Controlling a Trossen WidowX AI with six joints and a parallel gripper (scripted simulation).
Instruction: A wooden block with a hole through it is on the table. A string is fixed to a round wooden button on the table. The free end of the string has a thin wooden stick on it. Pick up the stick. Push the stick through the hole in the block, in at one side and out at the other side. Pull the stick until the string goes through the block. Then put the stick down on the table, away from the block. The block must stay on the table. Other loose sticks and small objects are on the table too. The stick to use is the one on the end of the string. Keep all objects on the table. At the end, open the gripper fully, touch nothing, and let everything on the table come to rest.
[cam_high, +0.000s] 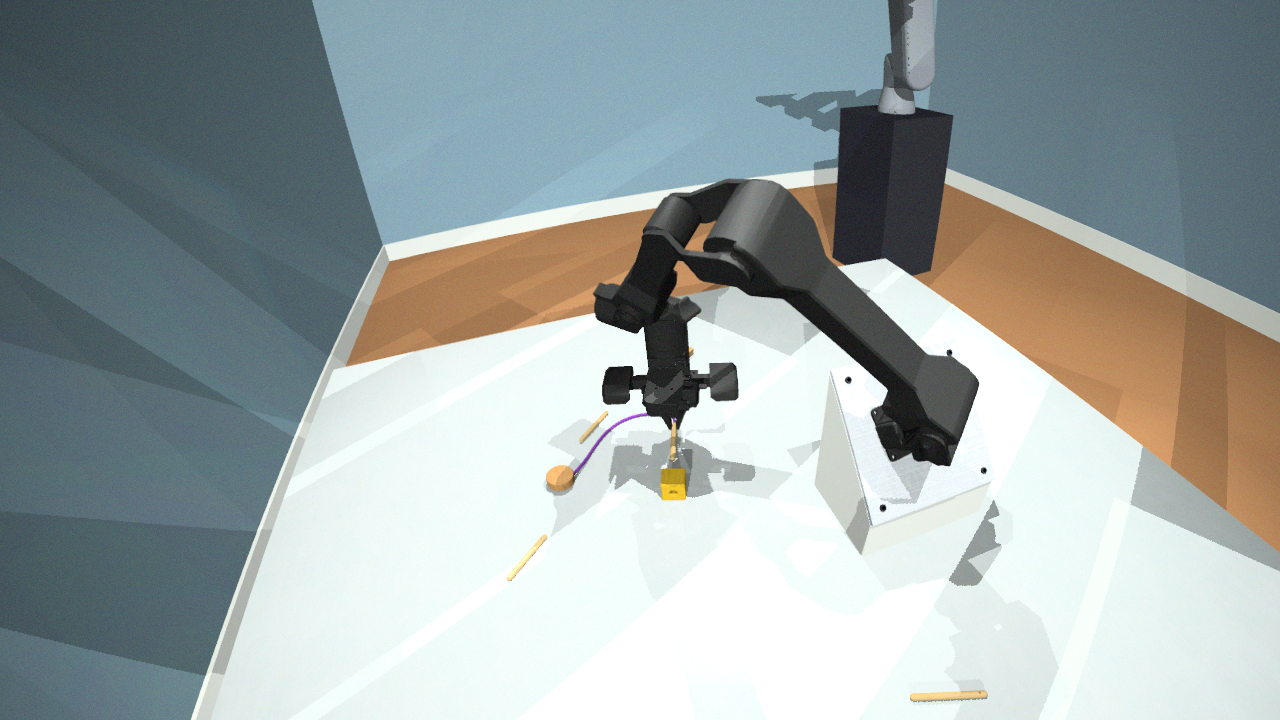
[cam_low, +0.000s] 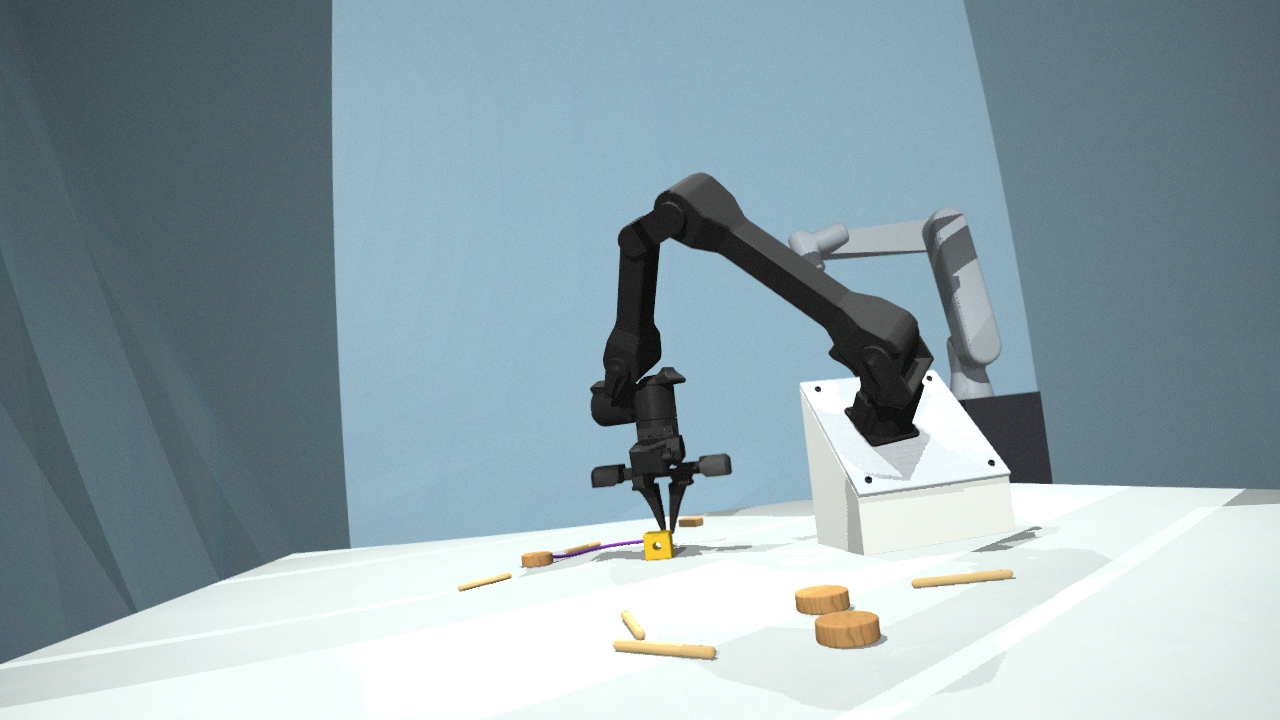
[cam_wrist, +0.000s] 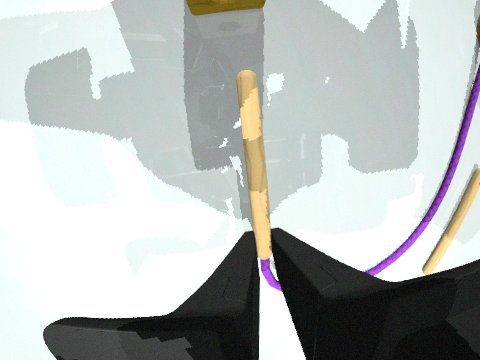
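The yellow block lies 4 cm ahead of my gripper tip and 11 cm to the left of it. Round my gripper tip: small wooden piece (10 cm behind, 20 cm to the right, 1 cm below); then round wooden button (18 cm ahead, 2 cm to the left, 1 cm below).
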